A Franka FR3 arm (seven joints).
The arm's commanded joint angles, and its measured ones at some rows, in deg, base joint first. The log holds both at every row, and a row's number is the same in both.
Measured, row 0:
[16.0 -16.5 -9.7 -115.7 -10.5 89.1 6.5]
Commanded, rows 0 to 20:
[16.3 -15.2 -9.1 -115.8 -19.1 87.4 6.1]
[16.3 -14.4 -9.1 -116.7 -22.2 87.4 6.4]
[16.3 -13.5 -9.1 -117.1 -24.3 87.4 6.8]
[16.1 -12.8 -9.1 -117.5 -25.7 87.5 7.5]
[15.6 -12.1 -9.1 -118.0 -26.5 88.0 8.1]
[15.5 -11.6 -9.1 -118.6 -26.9 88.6 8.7]
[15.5 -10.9 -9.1 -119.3 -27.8 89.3 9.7]
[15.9 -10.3 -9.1 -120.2 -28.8 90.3 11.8]
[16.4 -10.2 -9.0 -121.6 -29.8 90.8 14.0]
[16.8 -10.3 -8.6 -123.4 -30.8 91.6 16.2]
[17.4 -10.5 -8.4 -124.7 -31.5 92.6 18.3]
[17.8 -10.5 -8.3 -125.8 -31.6 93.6 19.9]
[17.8 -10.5 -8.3 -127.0 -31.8 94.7 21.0]
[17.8 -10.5 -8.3 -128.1 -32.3 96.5 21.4]
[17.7 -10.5 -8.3 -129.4 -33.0 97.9 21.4]
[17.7 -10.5 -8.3 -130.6 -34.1 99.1 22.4]
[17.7 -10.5 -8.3 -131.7 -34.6 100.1 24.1]
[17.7 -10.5 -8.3 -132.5 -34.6 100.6 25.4]
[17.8 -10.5 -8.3 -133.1 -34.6 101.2 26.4]
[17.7 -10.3 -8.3 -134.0 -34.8 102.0 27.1]
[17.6 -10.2 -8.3 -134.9 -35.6 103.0 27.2]
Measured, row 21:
[17.5 -9.1 -8.4 -131.3 -33.3 99.9 24.6]
